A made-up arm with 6 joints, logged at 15 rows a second.
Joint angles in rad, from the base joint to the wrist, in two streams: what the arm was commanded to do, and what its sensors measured. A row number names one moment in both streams.
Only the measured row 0 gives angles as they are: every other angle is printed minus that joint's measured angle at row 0.
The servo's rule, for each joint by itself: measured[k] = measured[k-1] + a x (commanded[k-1-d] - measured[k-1]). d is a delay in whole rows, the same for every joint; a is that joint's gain. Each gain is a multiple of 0.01, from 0.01 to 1. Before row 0 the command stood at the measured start. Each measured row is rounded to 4 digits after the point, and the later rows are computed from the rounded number. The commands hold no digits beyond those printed.
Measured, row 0: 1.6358 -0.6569 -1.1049 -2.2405 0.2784 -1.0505
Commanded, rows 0 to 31: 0.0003 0.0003 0.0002 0.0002 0.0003 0.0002; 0.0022 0.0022 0.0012 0.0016 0.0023 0.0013; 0.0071 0.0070 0.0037 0.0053 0.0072 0.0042; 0.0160 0.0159 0.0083 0.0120 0.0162 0.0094; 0.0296 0.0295 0.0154 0.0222 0.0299 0.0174; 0.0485 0.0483 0.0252 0.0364 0.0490 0.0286; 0.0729 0.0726 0.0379 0.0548 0.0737 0.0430; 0.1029 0.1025 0.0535 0.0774 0.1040 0.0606; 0.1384 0.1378 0.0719 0.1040 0.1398 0.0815; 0.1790 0.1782 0.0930 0.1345 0.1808 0.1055; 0.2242 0.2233 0.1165 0.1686 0.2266 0.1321; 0.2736 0.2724 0.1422 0.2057 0.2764 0.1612; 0.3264 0.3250 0.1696 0.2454 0.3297 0.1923; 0.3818 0.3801 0.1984 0.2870 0.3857 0.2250; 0.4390 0.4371 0.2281 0.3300 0.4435 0.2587; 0.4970 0.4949 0.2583 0.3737 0.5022 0.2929; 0.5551 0.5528 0.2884 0.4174 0.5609 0.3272; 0.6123 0.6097 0.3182 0.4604 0.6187 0.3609; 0.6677 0.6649 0.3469 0.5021 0.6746 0.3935; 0.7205 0.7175 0.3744 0.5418 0.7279 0.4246; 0.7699 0.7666 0.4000 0.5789 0.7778 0.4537; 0.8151 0.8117 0.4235 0.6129 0.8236 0.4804; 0.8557 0.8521 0.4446 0.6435 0.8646 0.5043; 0.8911 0.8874 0.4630 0.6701 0.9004 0.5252; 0.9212 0.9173 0.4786 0.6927 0.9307 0.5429; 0.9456 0.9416 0.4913 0.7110 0.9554 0.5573; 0.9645 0.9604 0.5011 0.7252 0.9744 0.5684; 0.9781 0.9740 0.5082 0.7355 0.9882 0.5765; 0.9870 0.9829 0.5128 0.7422 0.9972 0.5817; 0.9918 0.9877 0.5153 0.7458 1.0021 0.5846; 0.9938 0.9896 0.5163 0.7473 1.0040 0.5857; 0.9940 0.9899 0.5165 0.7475 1.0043 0.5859
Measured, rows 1 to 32: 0.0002 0.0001 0.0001 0.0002 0.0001 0.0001; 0.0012 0.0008 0.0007 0.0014 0.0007 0.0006; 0.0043 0.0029 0.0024 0.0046 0.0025 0.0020; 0.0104 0.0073 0.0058 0.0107 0.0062 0.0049; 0.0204 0.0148 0.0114 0.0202 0.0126 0.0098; 0.0350 0.0262 0.0194 0.0336 0.0224 0.0171; 0.0547 0.0420 0.0301 0.0512 0.0363 0.0272; 0.0798 0.0626 0.0437 0.0729 0.0546 0.0402; 0.1103 0.0882 0.0601 0.0987 0.0776 0.0563; 0.1460 0.1188 0.0792 0.1284 0.1055 0.0755; 0.1867 0.1543 0.1008 0.1618 0.1382 0.0976; 0.2319 0.1945 0.1248 0.1982 0.1755 0.1224; 0.2810 0.2389 0.1508 0.2374 0.2171 0.1497; 0.3334 0.2869 0.1784 0.2786 0.2626 0.1791; 0.3883 0.3380 0.2072 0.3213 0.3114 0.2101; 0.4448 0.3913 0.2368 0.3648 0.3629 0.2424; 0.5022 0.4462 0.2667 0.4085 0.4164 0.2755; 0.5595 0.5018 0.2966 0.4516 0.4710 0.3088; 0.6158 0.5573 0.3258 0.4935 0.5260 0.3418; 0.6702 0.6118 0.3540 0.5336 0.5805 0.3741; 0.7220 0.6644 0.3807 0.5712 0.6338 0.4051; 0.7704 0.7145 0.4055 0.6058 0.6850 0.4345; 0.8148 0.7613 0.4282 0.6371 0.7335 0.4617; 0.8545 0.8042 0.4484 0.6645 0.7786 0.4865; 0.8892 0.8427 0.4659 0.6879 0.8197 0.5085; 0.9185 0.8763 0.4806 0.7071 0.8563 0.5275; 0.9424 0.9049 0.4925 0.7221 0.8882 0.5435; 0.9610 0.9284 0.5016 0.7332 0.9152 0.5564; 0.9745 0.9469 0.5081 0.7407 0.9373 0.5663; 0.9835 0.9608 0.5123 0.7449 0.9548 0.5734; 0.9889 0.9706 0.5146 0.7469 0.9681 0.5782; 0.9916 0.9772 0.5157 0.7474 0.9779 0.5812
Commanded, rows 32 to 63: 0.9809 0.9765 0.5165 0.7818 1.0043 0.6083; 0.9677 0.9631 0.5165 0.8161 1.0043 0.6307; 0.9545 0.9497 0.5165 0.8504 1.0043 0.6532; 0.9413 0.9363 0.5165 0.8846 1.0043 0.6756; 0.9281 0.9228 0.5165 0.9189 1.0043 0.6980; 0.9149 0.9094 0.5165 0.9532 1.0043 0.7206; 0.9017 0.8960 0.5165 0.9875 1.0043 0.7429; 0.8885 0.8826 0.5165 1.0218 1.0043 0.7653; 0.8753 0.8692 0.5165 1.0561 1.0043 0.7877; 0.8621 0.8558 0.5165 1.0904 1.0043 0.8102; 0.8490 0.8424 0.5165 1.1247 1.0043 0.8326; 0.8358 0.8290 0.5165 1.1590 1.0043 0.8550; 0.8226 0.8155 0.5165 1.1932 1.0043 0.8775; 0.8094 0.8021 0.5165 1.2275 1.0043 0.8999; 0.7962 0.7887 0.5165 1.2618 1.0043 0.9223; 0.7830 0.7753 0.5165 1.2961 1.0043 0.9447; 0.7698 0.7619 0.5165 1.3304 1.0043 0.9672; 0.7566 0.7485 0.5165 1.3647 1.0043 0.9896; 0.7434 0.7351 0.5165 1.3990 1.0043 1.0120; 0.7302 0.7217 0.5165 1.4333 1.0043 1.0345; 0.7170 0.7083 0.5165 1.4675 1.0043 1.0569; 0.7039 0.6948 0.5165 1.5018 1.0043 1.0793; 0.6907 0.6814 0.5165 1.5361 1.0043 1.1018; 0.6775 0.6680 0.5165 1.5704 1.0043 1.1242; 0.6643 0.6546 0.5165 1.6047 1.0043 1.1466; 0.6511 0.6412 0.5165 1.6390 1.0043 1.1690; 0.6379 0.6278 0.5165 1.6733 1.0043 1.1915; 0.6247 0.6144 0.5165 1.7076 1.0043 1.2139; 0.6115 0.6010 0.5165 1.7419 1.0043 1.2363; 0.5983 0.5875 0.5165 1.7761 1.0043 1.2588; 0.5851 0.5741 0.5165 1.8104 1.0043 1.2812; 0.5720 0.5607 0.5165 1.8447 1.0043 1.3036
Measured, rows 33 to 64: 0.9860 0.9770 0.5162 0.7760 0.9850 0.5918; 0.9765 0.9723 0.5164 0.8093 0.9902 0.6070; 0.9651 0.9646 0.5165 0.8434 0.9940 0.6250; 0.9527 0.9550 0.5165 0.8776 0.9968 0.6447; 0.9399 0.9441 0.5165 0.9119 0.9988 0.6655; 0.9269 0.9323 0.5165 0.9462 1.0003 0.6870; 0.9138 0.9200 0.5165 0.9805 1.0014 0.7088; 0.9006 0.9073 0.5165 1.0148 1.0022 0.7308; 0.8874 0.8943 0.5165 1.0491 1.0028 0.7530; 0.8742 0.8812 0.5165 1.0834 1.0032 0.7753; 0.8611 0.8680 0.5165 1.1177 1.0035 0.7976; 0.8479 0.8547 0.5165 1.1520 1.0037 0.8200; 0.8347 0.8414 0.5165 1.1862 1.0039 0.8424; 0.8215 0.8280 0.5165 1.2205 1.0040 0.8648; 0.8083 0.8146 0.5165 1.2548 1.0041 0.8872; 0.7951 0.8012 0.5165 1.2891 1.0042 0.9096; 0.7819 0.7878 0.5165 1.3234 1.0042 0.9321; 0.7687 0.7744 0.5165 1.3577 1.0042 0.9545; 0.7555 0.7610 0.5165 1.3920 1.0042 0.9769; 0.7423 0.7476 0.5165 1.4263 1.0042 0.9994; 0.7291 0.7342 0.5165 1.4605 1.0042 1.0218; 0.7160 0.7208 0.5165 1.4948 1.0042 1.0442; 0.7028 0.7074 0.5165 1.5291 1.0042 1.0667; 0.6896 0.6940 0.5165 1.5634 1.0042 1.0891; 0.6764 0.6806 0.5165 1.5977 1.0042 1.1115; 0.6632 0.6672 0.5165 1.6320 1.0042 1.1339; 0.6500 0.6538 0.5165 1.6663 1.0042 1.1564; 0.6368 0.6404 0.5165 1.7006 1.0042 1.1788; 0.6236 0.6270 0.5165 1.7349 1.0042 1.2012; 0.6104 0.6136 0.5165 1.7691 1.0042 1.2237; 0.5972 0.6002 0.5165 1.8034 1.0042 1.2461; 0.5841 0.5868 0.5165 1.8377 1.0042 1.2685
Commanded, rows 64 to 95: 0.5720 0.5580 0.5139 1.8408 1.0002 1.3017; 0.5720 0.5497 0.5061 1.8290 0.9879 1.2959; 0.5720 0.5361 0.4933 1.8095 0.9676 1.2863; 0.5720 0.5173 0.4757 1.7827 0.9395 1.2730; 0.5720 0.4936 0.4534 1.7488 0.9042 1.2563; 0.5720 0.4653 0.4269 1.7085 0.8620 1.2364; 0.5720 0.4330 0.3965 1.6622 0.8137 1.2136; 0.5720 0.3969 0.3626 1.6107 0.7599 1.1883; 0.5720 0.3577 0.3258 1.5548 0.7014 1.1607; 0.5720 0.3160 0.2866 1.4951 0.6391 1.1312; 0.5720 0.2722 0.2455 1.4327 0.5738 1.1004; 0.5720 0.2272 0.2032 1.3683 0.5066 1.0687; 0.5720 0.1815 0.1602 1.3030 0.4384 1.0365; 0.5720 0.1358 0.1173 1.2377 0.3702 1.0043; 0.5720 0.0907 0.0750 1.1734 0.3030 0.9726; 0.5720 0.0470 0.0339 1.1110 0.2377 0.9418; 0.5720 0.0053 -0.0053 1.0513 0.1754 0.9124; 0.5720 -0.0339 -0.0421 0.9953 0.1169 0.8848; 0.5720 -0.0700 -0.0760 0.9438 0.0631 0.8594; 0.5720 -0.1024 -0.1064 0.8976 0.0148 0.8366; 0.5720 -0.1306 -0.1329 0.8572 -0.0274 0.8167; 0.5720 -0.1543 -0.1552 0.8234 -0.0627 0.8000; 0.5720 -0.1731 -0.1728 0.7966 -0.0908 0.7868; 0.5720 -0.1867 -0.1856 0.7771 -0.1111 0.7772; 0.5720 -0.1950 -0.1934 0.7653 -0.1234 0.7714; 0.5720 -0.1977 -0.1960 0.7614 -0.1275 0.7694; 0.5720 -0.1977 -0.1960 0.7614 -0.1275 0.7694; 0.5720 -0.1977 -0.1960 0.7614 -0.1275 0.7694; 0.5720 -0.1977 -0.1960 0.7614 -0.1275 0.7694; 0.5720 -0.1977 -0.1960 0.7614 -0.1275 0.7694; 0.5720 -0.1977 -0.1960 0.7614 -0.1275 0.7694; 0.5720 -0.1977 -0.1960 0.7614 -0.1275 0.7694
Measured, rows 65 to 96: 0.5778 0.5770 0.5150 1.8403 1.0031 1.2814; 0.5748 0.5677 0.5098 1.8309 0.9990 1.2871; 0.5733 0.5570 0.5002 1.8131 0.9905 1.2868; 0.5726 0.5435 0.4860 1.7879 0.9767 1.2814; 0.5723 0.5265 0.4671 1.7554 0.9571 1.2716; 0.5721 0.5057 0.4438 1.7165 0.9314 1.2579; 0.5720 0.4810 0.4164 1.6714 0.8996 1.2406; 0.5720 0.4524 0.3852 1.6210 0.8619 1.2202; 0.5720 0.4202 0.3507 1.5661 0.8186 1.1970; 0.5720 0.3848 0.3135 1.5072 0.7701 1.1713; 0.5720 0.3465 0.2741 1.4454 0.7171 1.1436; 0.5720 0.3059 0.2330 1.3814 0.6603 1.1144; 0.5720 0.2636 0.1908 1.3163 0.6004 1.0840; 0.5720 0.2201 0.1482 1.2511 0.5382 1.0529; 0.5720 0.1761 0.1057 1.1866 0.4747 1.0216; 0.5720 0.1322 0.0641 1.1239 0.4107 0.9905; 0.5720 0.0891 0.0238 1.0636 0.3472 0.9600; 0.5720 0.0473 -0.0144 1.0069 0.2850 0.9307; 0.5720 0.0074 -0.0501 0.9545 0.2251 0.9029; 0.5720 -0.0299 -0.0828 0.9073 0.1683 0.8770; 0.5720 -0.0641 -0.1119 0.8657 0.1155 0.8535; 0.5720 -0.0948 -0.1370 0.8306 0.0674 0.8326; 0.5720 -0.1214 -0.1578 0.8024 0.0247 0.8147; 0.5720 -0.1436 -0.1739 0.7814 -0.0120 0.8001; 0.5720 -0.1611 -0.1852 0.7680 -0.0421 0.7889; 0.5720 -0.1735 -0.1915 0.7625 -0.0652 0.7813; 0.5720 -0.1817 -0.1941 0.7616 -0.0820 0.7767; 0.5720 -0.1871 -0.1952 0.7614 -0.0943 0.7739; 0.5720 -0.1907 -0.1957 0.7614 -0.1033 0.7721; 0.5720 -0.1931 -0.1959 0.7614 -0.1098 0.7710; 0.5720 -0.1947 -0.1960 0.7614 -0.1146 0.7704; 0.5720 -0.1957 -0.1960 0.7614 -0.1181 0.7700
